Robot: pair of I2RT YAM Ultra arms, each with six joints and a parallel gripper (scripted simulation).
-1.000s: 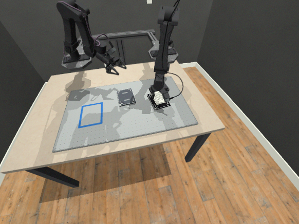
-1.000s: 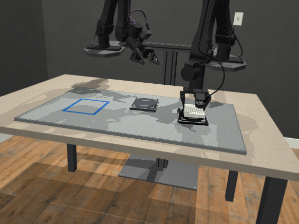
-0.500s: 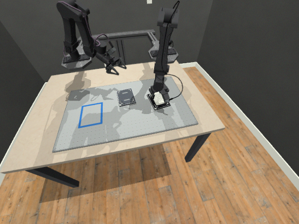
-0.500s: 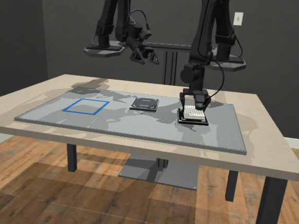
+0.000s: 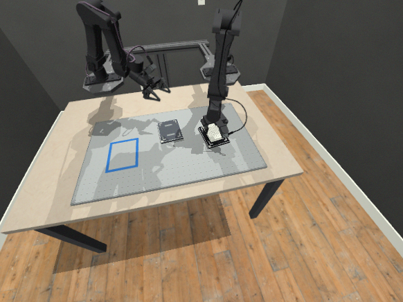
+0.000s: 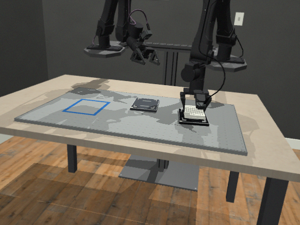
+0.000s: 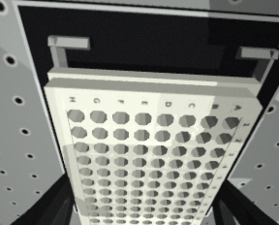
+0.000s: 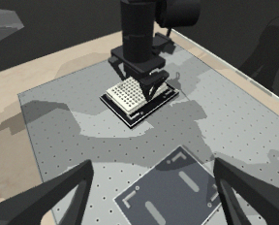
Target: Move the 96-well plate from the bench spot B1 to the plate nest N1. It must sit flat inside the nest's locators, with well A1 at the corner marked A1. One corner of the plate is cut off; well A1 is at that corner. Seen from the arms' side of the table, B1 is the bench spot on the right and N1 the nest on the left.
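Now: the black plate nest 1 cm ahead of my left hand and 3 cm below it. Also, from my left hand: white 96-well plate: 1 cm below.
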